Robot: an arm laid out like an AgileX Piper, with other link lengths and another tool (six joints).
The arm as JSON. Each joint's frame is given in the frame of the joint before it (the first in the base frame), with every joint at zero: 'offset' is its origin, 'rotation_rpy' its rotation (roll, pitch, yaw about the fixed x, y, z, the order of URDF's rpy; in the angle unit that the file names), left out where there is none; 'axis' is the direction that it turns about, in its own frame. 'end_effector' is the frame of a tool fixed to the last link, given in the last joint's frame.
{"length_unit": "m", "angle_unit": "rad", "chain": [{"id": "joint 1", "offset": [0.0, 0.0, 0.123], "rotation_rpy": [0.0, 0.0, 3.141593], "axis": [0.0, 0.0, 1.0]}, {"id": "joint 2", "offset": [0.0, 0.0, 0.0], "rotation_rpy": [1.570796, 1.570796, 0.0], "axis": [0.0, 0.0, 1.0]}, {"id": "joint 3", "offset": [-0.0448, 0.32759, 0.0], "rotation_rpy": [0.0, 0.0, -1.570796], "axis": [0.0, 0.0, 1.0]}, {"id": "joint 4", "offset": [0.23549, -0.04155, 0.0], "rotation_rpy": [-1.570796, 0.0, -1.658], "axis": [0.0, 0.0, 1.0]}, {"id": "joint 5", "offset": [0.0, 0.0, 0.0], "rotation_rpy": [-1.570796, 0.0, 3.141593], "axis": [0.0, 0.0, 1.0]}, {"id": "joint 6", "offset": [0.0, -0.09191, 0.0], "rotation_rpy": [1.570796, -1.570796, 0.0], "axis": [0.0, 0.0, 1.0]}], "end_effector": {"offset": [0.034, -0.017, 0.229], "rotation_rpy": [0.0, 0.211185, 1.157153]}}
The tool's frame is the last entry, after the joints.
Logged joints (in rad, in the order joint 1, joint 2, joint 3, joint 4, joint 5, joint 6), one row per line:
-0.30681 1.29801 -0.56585 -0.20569 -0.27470 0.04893
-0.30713 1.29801 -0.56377 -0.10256 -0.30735 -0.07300
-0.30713 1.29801 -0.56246 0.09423 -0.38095 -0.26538
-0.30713 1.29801 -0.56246 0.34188 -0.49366 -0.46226
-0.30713 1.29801 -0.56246 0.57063 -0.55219 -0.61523
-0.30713 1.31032 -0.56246 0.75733 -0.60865 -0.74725
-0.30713 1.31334 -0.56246 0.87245 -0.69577 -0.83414
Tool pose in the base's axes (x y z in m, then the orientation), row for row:
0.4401 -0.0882 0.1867 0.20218 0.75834 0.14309 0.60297
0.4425 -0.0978 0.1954 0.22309 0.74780 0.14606 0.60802
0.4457 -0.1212 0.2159 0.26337 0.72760 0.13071 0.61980
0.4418 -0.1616 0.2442 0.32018 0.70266 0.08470 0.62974
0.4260 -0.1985 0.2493 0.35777 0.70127 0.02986 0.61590
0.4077 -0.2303 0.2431 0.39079 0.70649 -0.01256 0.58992
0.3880 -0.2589 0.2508 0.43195 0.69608 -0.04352 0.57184
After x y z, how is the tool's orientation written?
As a quaternion, w x y z.
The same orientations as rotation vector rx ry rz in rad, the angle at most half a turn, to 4 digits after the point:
2.1173 0.3995 1.6835
2.0648 0.4033 1.6789
1.9675 0.3534 1.6760
1.8467 0.2226 1.6550
1.8097 0.0771 1.5894
1.7949 -0.0319 1.4988
1.7352 -0.1085 1.4255

